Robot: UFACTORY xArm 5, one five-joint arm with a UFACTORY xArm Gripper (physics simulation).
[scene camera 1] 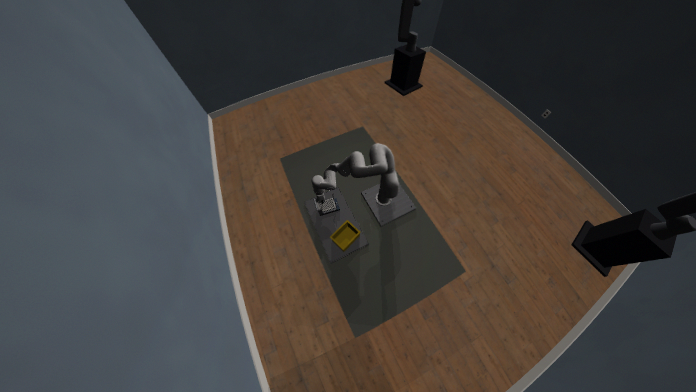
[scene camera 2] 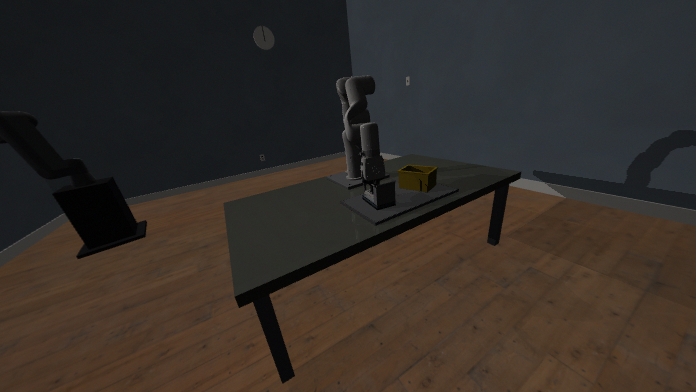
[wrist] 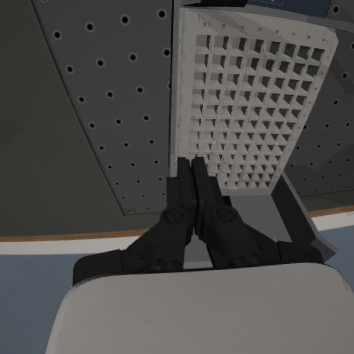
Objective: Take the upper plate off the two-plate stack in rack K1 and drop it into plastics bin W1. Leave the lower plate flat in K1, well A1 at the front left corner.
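Frame: origin at the arm's base, x back, y left, z down, level; metres.
Seen in the pictures: gripper, fingertip midpoint: (scene camera 1: 321,201) (scene camera 2: 374,193) (wrist: 188,174); arm's base, link origin: (scene camera 1: 383,198) (scene camera 2: 355,177).
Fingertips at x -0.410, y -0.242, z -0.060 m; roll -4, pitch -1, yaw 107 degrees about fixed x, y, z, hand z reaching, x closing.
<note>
Pixels of each thing's top centre, then the offset from my fingertips to it. Level surfaces: height alone.
- pale plate, top centre: (wrist: 243,131) (scene camera 1: 326,205) dx +0.014, dy +0.041, dz +0.013 m
- rack K1, top centre: (wrist: 297,208) (scene camera 2: 377,178) (scene camera 1: 326,200) dx +0.020, dy +0.044, dz -0.055 m
- yellow bin W1, top centre: (scene camera 2: 417,168) (scene camera 1: 345,234) dx -0.009, dy +0.323, dz -0.035 m
- grey perforated board, top centre: (scene camera 2: 399,194) (scene camera 1: 334,221) dx -0.004, dy +0.171, dz +0.064 m
- table, surface height: dz +0.078 m
A pale plate (scene camera 1: 328,205) (wrist: 184,100) with a grid of square wells sits at rack K1 (scene camera 2: 386,194) (wrist: 305,222); the rack's grey end and dark side wall show past the plate's near end in the wrist view. I cannot tell whether a second plate lies beneath it, or whether the plate is slightly tilted. My gripper (scene camera 2: 370,189) (wrist: 188,174) is shut with nothing between its fingers. In the wrist view its tips overlap the plate's near left rim; contact is unclear. The yellow bin W1 (scene camera 1: 345,236) (scene camera 2: 411,180) stands upright beside the rack.
A grey perforated board (scene camera 1: 330,250) (scene camera 2: 375,219) (wrist: 115,107) carries the rack and bin on the table (scene camera 1: 405,285) (scene camera 2: 290,235). The arm's base plate (scene camera 1: 395,216) is bolted behind them. Two black pedestals (scene camera 1: 407,67) (scene camera 1: 625,242) with dark arms stand away from the table.
</note>
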